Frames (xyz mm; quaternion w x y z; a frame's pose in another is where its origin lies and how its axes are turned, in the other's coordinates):
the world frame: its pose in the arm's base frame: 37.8 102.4 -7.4 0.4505 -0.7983 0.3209 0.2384
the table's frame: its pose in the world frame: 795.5 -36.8 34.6 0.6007 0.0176 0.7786 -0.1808
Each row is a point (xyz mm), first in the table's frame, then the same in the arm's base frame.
Working: the table's frame: its pose in the arm's base frame: 602.6 -89.8 -536.0 0.0779 -0.7152 0.4034 -0.5654

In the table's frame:
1: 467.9 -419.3 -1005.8
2: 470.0 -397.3 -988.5
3: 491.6 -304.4 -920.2
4: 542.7 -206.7 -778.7
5: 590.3 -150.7 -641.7
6: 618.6 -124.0 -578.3
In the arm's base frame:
1: -52.6 223.4 401.5
2: -48.2 201.5 384.6
3: -33.3 102.1 324.2
4: 44.0 -45.4 257.5
5: 137.8 -161.4 213.5
6: 181.0 -219.8 197.4

